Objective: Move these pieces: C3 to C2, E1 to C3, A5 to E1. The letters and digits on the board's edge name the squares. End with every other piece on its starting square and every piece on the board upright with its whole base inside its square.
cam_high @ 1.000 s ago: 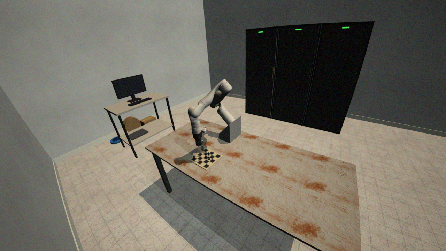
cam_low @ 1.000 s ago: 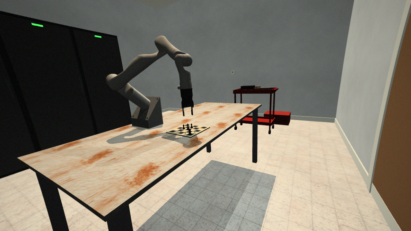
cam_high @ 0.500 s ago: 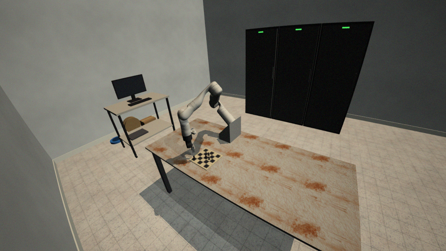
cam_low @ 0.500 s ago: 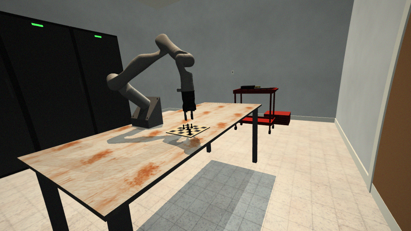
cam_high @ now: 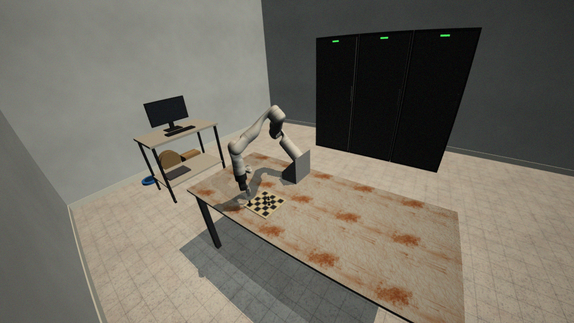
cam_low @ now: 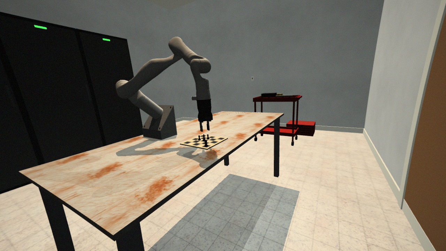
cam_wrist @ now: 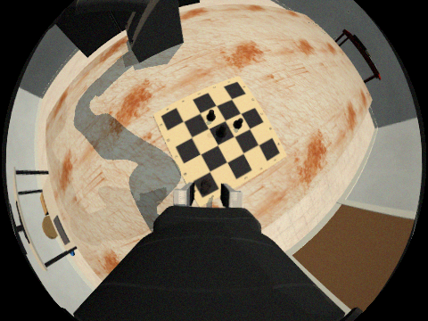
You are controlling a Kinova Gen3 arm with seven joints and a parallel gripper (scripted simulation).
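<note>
Now: hand 9 cm above the black piece. Round my hand: chessboard 11 cm below, 8 cm to the left, 7 cm behind.
</note>
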